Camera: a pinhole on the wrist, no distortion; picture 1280 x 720 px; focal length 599.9 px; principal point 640.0 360.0 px. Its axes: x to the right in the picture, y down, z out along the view. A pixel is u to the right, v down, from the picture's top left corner.
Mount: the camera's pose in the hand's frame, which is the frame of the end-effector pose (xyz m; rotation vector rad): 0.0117 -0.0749 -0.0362 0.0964 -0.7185 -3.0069
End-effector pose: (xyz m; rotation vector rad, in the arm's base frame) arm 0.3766 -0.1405 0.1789 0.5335 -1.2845 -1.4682
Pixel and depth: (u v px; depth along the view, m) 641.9 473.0 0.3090
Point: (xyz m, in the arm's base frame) 0.1604 -0.0175 0.2721
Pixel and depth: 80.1 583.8 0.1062
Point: 0.2496 -0.2072 0.1851
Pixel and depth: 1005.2 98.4 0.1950
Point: 0.3729 0.0210 0.2453
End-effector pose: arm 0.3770 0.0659 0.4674 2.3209 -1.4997 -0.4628
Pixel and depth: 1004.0 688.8 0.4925
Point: 0.1190 0.3427 -0.0091
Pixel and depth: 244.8 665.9 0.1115
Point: 0.4238 0.0114 0.3465
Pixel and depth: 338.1 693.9 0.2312
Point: 0.3814 -0.0339 0.2143
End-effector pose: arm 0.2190 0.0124 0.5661 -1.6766 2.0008 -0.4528
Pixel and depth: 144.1 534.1 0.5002
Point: 0.4084 -0.3357 0.0716
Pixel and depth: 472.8 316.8 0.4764
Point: 0.2716 -0.0387 0.1398
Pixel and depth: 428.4 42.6 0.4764
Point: 0.0532 -0.0340 0.1092
